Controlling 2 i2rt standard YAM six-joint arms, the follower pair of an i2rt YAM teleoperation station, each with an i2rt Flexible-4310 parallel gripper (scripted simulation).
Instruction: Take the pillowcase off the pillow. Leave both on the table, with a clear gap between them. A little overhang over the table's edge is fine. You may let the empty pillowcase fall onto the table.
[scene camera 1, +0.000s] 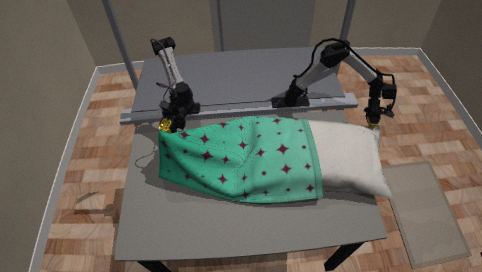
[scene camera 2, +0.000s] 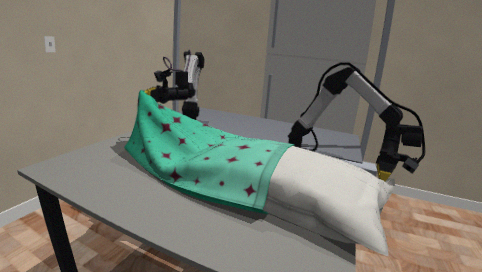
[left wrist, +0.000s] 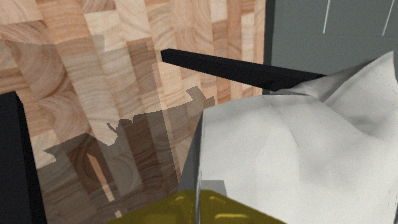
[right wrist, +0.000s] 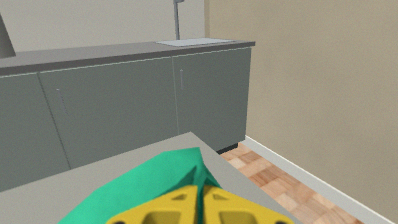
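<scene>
The left gripper (left wrist: 197, 199) and the right gripper (right wrist: 200, 195) are visible in the scene, along with a green pillowcase (scene camera 1: 262, 160). Scene camera 2 shows the pillowcase (scene camera 2: 192, 157) too.
</scene>
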